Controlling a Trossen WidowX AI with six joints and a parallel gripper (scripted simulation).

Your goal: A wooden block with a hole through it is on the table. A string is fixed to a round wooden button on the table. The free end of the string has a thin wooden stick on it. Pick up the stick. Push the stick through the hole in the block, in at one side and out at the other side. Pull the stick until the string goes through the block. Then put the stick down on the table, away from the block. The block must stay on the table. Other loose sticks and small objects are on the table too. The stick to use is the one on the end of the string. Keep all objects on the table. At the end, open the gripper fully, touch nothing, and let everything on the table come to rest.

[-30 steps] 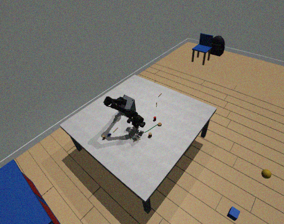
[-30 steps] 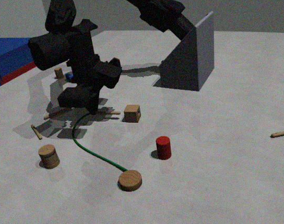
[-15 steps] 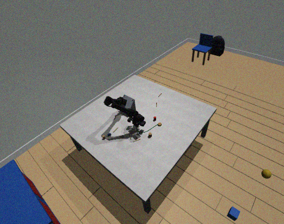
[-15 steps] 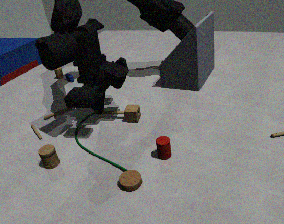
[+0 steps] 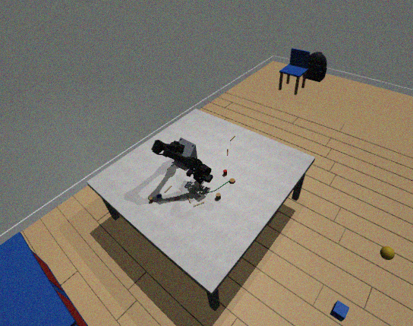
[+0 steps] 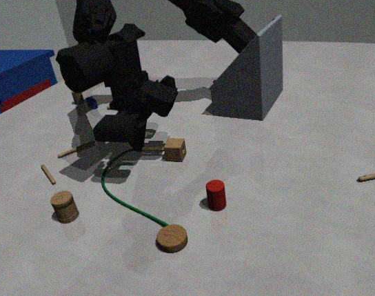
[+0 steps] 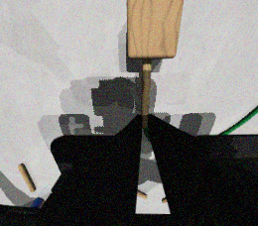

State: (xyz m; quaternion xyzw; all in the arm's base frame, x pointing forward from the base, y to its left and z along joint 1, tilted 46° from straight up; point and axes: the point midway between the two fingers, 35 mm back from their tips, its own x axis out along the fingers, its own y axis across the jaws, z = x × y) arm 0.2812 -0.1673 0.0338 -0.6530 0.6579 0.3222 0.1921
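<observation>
My gripper tip is 70 mm to the right of the wooden block and 10 mm past it. From my gripper tip the other things lie so: red cylinder: 180 mm to the left, 100 mm ahead, 10 mm above; blue piece: 250 mm to the right, 180 mm behind; round wooden button: 180 mm ahead, 150 mm to the left, 10 mm below.
</observation>
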